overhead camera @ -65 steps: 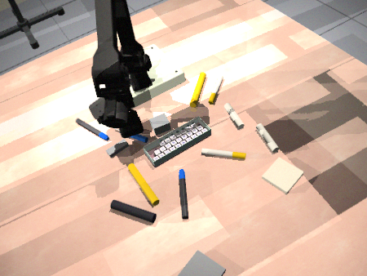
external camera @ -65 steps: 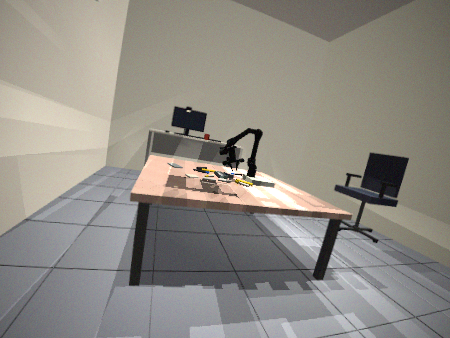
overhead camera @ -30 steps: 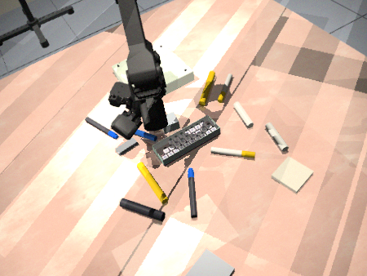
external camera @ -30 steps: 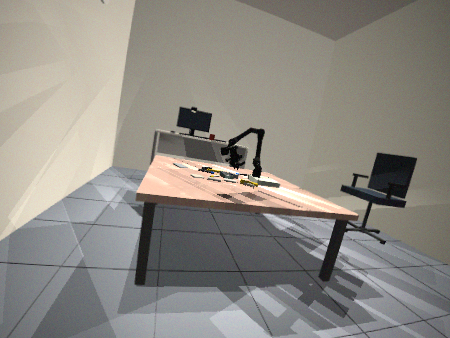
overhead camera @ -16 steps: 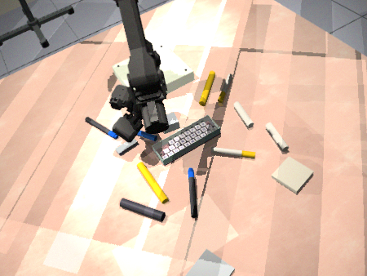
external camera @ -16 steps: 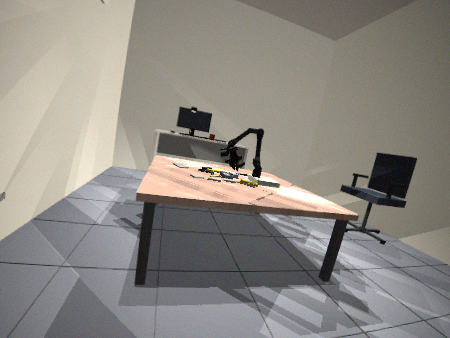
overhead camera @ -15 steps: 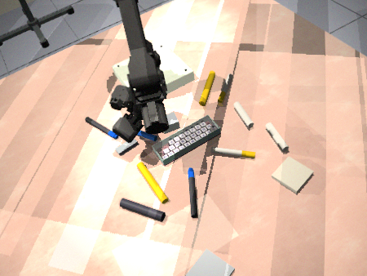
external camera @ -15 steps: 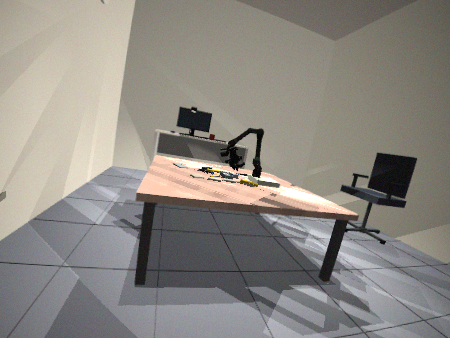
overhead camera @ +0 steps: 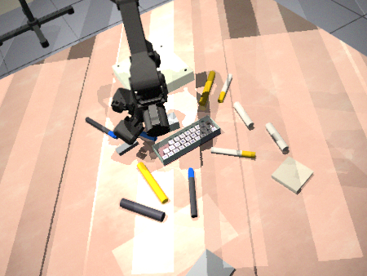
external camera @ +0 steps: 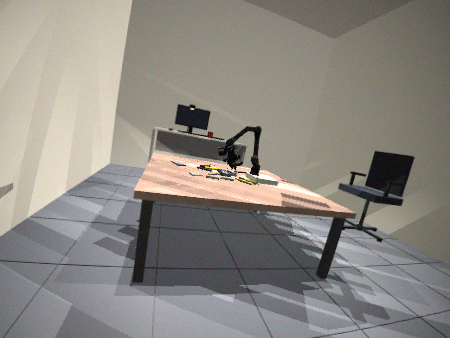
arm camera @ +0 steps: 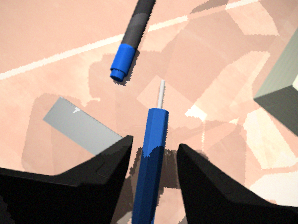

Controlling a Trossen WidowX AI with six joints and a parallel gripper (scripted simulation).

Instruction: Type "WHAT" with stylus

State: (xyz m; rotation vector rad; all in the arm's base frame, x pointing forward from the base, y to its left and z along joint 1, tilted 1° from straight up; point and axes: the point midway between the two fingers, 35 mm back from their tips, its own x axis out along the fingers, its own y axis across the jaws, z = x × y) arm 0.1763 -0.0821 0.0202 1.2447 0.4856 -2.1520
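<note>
Right now my gripper tip is 3 cm above the blue stylus, 1 cm to the left of it and 1 cm past it. Round my gripper tip: eraser (4 cm to the right, 3 cm below, 3 cm ahead); white pad (33 cm to the left, 31 cm ahead, 3 cm below).
</note>
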